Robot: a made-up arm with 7 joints.
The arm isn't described. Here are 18 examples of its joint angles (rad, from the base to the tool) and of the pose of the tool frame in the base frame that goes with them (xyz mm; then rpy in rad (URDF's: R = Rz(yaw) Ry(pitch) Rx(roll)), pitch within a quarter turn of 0, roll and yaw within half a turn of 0).
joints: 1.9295 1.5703 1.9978 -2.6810 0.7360 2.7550 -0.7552
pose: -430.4 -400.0 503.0 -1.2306 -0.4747 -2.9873
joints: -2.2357 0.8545 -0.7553 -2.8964 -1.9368 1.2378 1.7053
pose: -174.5 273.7 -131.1 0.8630 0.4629 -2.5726
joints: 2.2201 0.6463 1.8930 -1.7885 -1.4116 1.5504 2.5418
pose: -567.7 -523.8 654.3 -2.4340 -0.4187 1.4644
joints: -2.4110 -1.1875 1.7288 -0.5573 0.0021 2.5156 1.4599
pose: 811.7 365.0 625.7 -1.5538 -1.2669 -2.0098
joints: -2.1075 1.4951 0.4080 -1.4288 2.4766 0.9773 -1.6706
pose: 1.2 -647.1 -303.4 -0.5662 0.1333 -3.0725
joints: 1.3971 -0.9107 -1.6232 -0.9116 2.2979 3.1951 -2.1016
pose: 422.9 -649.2 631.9 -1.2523 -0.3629 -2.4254
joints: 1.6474 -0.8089 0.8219 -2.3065 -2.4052 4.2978 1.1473
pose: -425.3 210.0 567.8 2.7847 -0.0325 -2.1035
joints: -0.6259 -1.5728 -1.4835 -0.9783 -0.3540 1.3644 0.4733
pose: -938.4 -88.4 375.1 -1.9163 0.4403 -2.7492
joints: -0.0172 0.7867 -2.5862 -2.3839 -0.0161 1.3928 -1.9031
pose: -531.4 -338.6 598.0 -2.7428 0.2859 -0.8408
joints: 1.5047 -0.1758 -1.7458 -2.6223 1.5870 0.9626 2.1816
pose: 555.0 -23.5 53.7 0.8701 0.0257 -3.0652
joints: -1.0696 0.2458 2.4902 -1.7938 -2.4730 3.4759 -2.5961
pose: 62.0 604.0 625.0 -1.8260 -0.1682 0.1615
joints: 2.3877 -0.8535 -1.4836 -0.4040 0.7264 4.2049 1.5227
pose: 528.7 -282.4 806.2 1.5709 0.8134 0.4513
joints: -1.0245 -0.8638 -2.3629 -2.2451 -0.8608 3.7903 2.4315
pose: -575.5 10.3 67.2 -2.2549 0.9865 1.4684
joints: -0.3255 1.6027 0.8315 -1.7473 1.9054 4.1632 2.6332
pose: 365.5 314.0 -128.3 -2.6821 0.0072 1.6970
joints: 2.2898 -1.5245 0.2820 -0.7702 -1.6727 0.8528 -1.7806
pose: 466.6 -631.8 846.0 1.9360 -0.5558 2.5300
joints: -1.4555 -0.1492 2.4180 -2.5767 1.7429 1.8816 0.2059
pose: 362.3 411.4 2.4 -2.4126 1.1641 -0.1292
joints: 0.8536 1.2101 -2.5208 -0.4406 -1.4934 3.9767 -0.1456
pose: 565.2 373.6 712.6 -1.5725 0.9083 -1.5480
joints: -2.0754 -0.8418 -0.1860 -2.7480 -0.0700 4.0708 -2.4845
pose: -274.1 -323.3 587.5 0.7956 0.6599 -1.1947
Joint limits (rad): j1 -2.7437..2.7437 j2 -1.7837..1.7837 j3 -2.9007..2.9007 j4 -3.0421..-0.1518 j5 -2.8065..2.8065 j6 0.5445..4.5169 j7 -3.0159..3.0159
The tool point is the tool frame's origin. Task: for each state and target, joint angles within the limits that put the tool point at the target. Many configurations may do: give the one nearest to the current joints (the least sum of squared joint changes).
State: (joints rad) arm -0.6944 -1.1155 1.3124 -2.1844 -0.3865 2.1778 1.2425
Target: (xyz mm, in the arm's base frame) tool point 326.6 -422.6 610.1
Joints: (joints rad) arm -1.4585 -1.2209 0.5498 -2.8004 -0.3285 2.0791 1.2425
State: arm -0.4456 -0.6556 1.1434 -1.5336 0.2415 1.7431 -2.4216
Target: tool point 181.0 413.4 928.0
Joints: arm -0.0720 -1.3982 0.6042 -2.1725 0.2387 1.5487 -2.4216
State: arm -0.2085 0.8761 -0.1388 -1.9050 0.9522 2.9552 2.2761
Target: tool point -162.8 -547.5 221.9
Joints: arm -0.1592 1.0451 -1.2965 -2.5306 1.2303 3.3835 2.2761
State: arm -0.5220 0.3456 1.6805 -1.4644 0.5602 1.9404 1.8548
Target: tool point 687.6 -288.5 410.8
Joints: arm -1.2117 -0.2161 0.8558 -2.2207 0.6819 2.1072 1.8548
